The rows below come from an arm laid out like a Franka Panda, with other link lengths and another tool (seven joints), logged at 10 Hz.
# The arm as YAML. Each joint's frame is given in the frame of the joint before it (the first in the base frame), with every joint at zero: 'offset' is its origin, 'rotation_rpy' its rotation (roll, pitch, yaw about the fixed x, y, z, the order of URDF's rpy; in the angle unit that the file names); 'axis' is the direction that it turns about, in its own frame. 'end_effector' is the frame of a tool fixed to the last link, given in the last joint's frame.
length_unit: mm
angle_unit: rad
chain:
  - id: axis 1
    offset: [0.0, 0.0, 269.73]
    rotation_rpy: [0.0, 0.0, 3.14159]
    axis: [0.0, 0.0, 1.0]
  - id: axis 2
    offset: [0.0, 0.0, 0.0]
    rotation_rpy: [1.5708, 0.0, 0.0]
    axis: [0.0, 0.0, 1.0]
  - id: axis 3
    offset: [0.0, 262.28, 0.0]
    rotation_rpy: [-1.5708, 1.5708, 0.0]
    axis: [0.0, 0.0, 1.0]
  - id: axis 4
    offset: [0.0, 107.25, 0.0]
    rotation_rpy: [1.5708, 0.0, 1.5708]
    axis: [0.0, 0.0, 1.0]
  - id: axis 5
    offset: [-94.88, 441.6, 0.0]
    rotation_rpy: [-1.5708, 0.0, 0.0]
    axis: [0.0, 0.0, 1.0]
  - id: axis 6
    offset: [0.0, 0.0, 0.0]
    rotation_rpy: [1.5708, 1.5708, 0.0]
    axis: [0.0, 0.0, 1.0]
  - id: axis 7
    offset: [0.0, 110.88, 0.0]
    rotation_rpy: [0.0, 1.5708, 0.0]
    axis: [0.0, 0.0, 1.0]
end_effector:
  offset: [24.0, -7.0, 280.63]
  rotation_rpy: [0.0, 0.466, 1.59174]
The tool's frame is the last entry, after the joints.
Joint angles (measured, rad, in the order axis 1, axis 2, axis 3, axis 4, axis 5, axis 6, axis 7), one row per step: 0.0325 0.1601 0.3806 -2.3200 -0.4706 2.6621 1.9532; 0.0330 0.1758 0.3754 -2.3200 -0.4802 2.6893 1.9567; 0.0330 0.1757 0.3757 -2.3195 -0.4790 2.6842 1.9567; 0.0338 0.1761 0.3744 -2.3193 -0.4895 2.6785 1.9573; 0.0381 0.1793 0.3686 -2.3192 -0.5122 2.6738 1.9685; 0.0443 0.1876 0.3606 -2.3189 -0.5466 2.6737 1.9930; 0.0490 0.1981 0.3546 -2.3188 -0.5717 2.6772 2.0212; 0.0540 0.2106 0.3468 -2.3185 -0.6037 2.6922 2.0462
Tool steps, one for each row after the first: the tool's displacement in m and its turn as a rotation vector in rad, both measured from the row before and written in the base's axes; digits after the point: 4 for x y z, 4 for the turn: 0.0009 0.0023 -0.0053 0.0130 -0.0060 0.0057; -0.0006 -0.0008 -0.0006 -0.0026 0.0033 -0.0018; -0.0007 -0.0015 -0.0012 -0.0096 0.0011 0.0059; -0.0009 -0.0024 -0.0029 -0.0136 -0.0008 0.0047; -0.0013 -0.0021 -0.0052 -0.0135 -0.0033 0.0021; -0.0018 -0.0010 -0.0060 -0.0045 -0.0010 -0.0072; -0.0005 0.0008 -0.0054 -0.0006 -0.0079 0.0032
